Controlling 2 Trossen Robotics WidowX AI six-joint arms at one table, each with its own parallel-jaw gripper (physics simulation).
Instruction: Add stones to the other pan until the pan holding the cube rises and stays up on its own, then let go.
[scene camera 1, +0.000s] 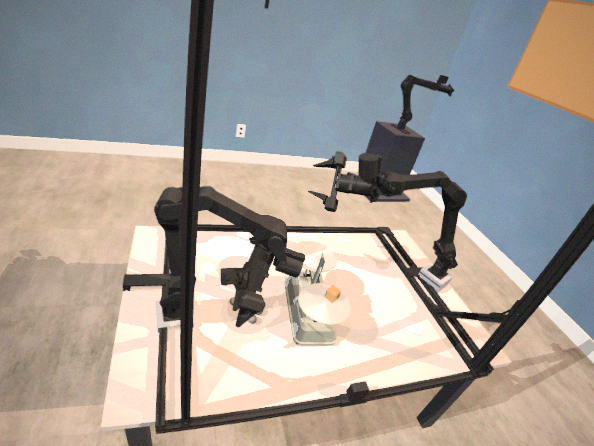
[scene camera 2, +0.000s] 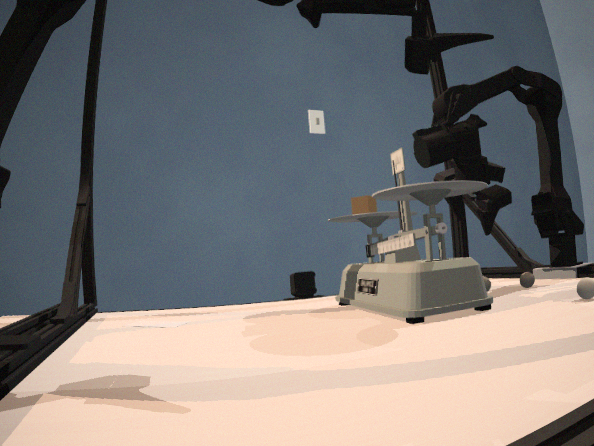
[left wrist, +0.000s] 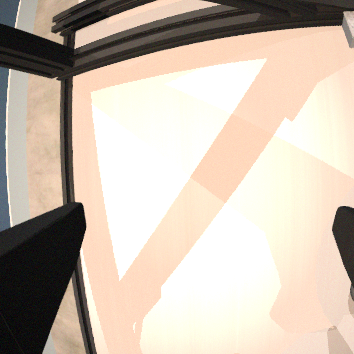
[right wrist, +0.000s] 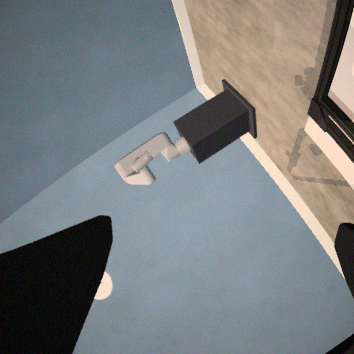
Labels:
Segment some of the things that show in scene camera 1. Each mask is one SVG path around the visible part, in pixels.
My left gripper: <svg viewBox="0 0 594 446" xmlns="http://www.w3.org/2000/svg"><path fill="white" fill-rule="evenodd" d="M249 260L242 268L220 269L221 285L234 285L236 289L232 310L237 311L239 309L235 324L238 328L257 313L263 312L266 306L262 295L256 293L256 291L262 292L263 282L265 278L269 277L269 269L258 267Z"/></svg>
My right gripper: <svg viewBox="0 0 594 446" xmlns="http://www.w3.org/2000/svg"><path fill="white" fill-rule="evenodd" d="M336 151L335 156L332 156L331 159L313 165L314 167L336 169L330 197L318 192L308 191L322 199L325 209L330 212L337 210L337 191L356 194L356 183L359 177L350 172L347 175L341 174L342 168L346 166L347 158L343 152Z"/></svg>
A grey balance scale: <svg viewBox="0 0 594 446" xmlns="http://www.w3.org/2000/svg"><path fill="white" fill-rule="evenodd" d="M298 242L291 250L305 254L303 268L306 270L301 270L297 278L289 275L284 281L293 341L298 345L331 346L337 341L335 324L344 322L351 313L350 302L344 293L341 292L339 298L333 303L324 297L326 290L331 286L324 284L321 272L332 270L336 266L337 258L330 248L314 241Z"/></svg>

